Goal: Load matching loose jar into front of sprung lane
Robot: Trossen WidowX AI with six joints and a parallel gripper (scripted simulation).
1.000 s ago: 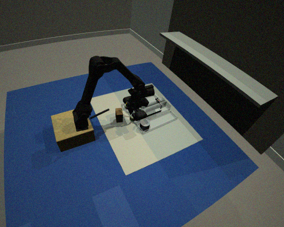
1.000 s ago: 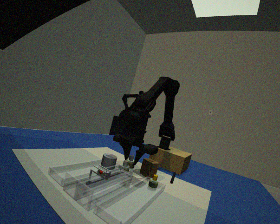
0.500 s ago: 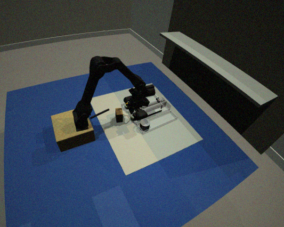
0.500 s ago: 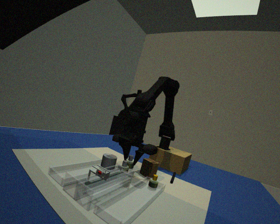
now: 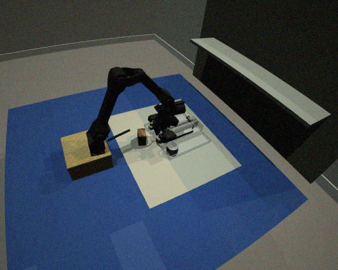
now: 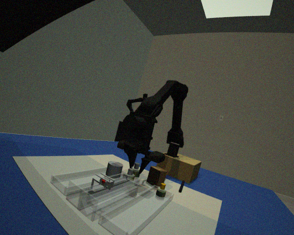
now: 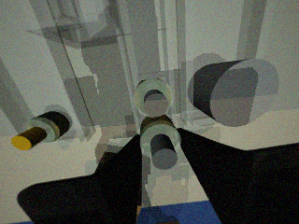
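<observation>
Right now the wide grey cylinder is 7 cm to the right of my gripper tip, 4 cm ahead of it and 2 cm below it. From my gripper tip the other things lie so: brown block (8 cm behind, 5 cm to the left, 1 cm below); then red mark (21 cm ahead, 8 cm to the left, 2 cm above); then sprung lane (16 cm ahead, 5 cm to the left, 3 cm below).
</observation>
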